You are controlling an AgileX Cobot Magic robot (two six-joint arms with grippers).
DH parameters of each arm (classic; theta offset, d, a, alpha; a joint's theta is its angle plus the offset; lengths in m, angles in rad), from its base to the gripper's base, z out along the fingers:
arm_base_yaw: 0 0.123 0 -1.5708
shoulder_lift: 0.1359 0 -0.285 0
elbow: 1.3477 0 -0.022 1.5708
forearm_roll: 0 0.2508 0 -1.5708
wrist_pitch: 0 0 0.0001 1.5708
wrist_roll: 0 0.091 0 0
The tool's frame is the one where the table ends.
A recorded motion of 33 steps. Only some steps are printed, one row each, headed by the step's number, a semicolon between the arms.
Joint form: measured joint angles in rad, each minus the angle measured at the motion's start. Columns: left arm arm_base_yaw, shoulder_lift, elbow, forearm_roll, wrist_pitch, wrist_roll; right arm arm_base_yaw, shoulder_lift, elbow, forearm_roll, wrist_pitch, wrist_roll.
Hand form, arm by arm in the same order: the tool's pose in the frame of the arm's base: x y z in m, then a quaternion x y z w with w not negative. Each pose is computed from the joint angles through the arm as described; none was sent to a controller.
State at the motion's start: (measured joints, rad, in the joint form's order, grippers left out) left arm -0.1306 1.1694 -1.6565 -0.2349 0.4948 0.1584; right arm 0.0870 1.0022 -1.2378 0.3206 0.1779 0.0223
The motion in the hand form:
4: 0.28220 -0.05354 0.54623 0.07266 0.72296 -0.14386 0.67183; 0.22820 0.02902 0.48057 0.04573 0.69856 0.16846 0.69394
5: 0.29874 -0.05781 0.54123 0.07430 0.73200 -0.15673 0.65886; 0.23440 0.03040 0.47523 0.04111 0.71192 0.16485 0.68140
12: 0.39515 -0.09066 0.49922 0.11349 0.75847 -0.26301 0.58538; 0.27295 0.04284 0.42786 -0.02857 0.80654 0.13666 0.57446
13: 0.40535 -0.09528 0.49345 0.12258 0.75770 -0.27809 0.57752; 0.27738 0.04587 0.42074 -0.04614 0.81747 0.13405 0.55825
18: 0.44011 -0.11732 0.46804 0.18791 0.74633 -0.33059 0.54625; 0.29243 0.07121 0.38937 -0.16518 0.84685 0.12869 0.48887
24: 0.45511 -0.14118 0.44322 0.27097 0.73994 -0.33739 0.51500; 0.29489 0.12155 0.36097 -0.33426 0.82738 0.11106 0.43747
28: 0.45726 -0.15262 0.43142 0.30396 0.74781 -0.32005 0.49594; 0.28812 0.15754 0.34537 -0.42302 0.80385 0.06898 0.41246
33: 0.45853 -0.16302 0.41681 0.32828 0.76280 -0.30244 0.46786; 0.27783 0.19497 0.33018 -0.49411 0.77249 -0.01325 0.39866
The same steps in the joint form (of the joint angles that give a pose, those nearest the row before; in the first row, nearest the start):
4: 0.0000 0.2324 -0.1775 -0.0879 0.1058 0.0103; 0.0090 0.0864 -0.0322 -0.0179 0.0822 -0.0104
5: 0.0000 0.2876 -0.2199 -0.1195 0.1263 0.0186; 0.0101 0.1049 -0.0350 -0.0196 0.1041 -0.0184
12: -0.0007 0.6450 -0.5148 -0.4231 0.2597 0.1634; 0.0170 0.2359 -0.0377 0.0384 0.2838 -0.1986
13: -0.0012 0.6907 -0.5582 -0.4668 0.2810 0.1881; 0.0211 0.2548 -0.0377 0.0548 0.3103 -0.2413
18: -0.0108 0.8844 -0.7642 -0.6275 0.4042 0.3116; 0.0773 0.3404 -0.0381 0.1317 0.4196 -0.4821
24: -0.0424 1.0276 -0.9371 -0.6537 0.5393 0.3995; 0.2332 0.4215 -0.0389 0.1053 0.4647 -0.6951
28: -0.0670 1.0701 -0.9907 -0.6009 0.5947 0.4093; 0.3736 0.4627 -0.0395 -0.0755 0.4529 -0.6644
33: -0.0917 1.0948 -1.0032 -0.5413 0.6435 0.4092; 0.5435 0.5094 -0.0400 -0.4417 0.4314 -0.4605

